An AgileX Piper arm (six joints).
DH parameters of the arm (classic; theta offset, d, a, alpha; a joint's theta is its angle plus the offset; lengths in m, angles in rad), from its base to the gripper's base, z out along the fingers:
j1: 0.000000 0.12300 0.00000 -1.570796
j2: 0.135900 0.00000 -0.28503 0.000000
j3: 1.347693 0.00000 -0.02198 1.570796
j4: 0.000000 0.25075 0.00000 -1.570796
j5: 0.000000 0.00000 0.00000 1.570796
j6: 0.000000 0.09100 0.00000 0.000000
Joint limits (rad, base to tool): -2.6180..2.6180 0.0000..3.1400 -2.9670..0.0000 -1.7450..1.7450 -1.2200..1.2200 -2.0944..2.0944
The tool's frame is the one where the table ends.
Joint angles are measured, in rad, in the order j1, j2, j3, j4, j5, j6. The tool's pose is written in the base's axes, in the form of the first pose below.
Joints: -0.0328 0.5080 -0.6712 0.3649 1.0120 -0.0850
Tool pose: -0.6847 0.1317 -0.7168 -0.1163 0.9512 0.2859 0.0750 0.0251 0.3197
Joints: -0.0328 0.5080 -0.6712 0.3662 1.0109 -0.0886
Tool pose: -0.6835 0.1293 -0.7184 -0.1190 0.9513 0.2845 0.0751 0.0252 0.3198
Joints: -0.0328 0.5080 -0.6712 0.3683 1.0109 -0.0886
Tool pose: -0.6836 0.1304 -0.7181 -0.1195 0.9506 0.2864 0.0750 0.0253 0.3198
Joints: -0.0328 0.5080 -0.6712 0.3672 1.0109 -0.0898
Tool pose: -0.6834 0.1287 -0.7186 -0.1201 0.9511 0.2845 0.0751 0.0252 0.3198
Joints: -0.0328 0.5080 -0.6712 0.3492 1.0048 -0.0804
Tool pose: -0.6799 0.1298 -0.7217 -0.1089 0.9554 0.2744 0.0755 0.0238 0.3197
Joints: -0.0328 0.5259 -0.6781 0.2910 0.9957 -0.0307
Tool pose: -0.6847 0.1491 -0.7134 -0.0576 0.9647 0.2570 0.0796 0.0193 0.3196
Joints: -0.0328 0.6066 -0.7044 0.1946 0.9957 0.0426
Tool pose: -0.7223 0.1706 -0.6702 0.0274 0.9754 0.2188 0.0953 0.0116 0.3189
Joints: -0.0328 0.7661 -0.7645 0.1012 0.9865 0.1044
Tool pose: -0.7751 0.1846 -0.6042 0.1053 0.9807 0.1645 0.1279 0.0035 0.3190
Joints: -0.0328 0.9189 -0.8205 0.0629 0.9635 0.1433
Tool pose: -0.8127 0.2048 -0.5456 0.1510 0.9782 0.1422 0.1615 -0.0006 0.3149
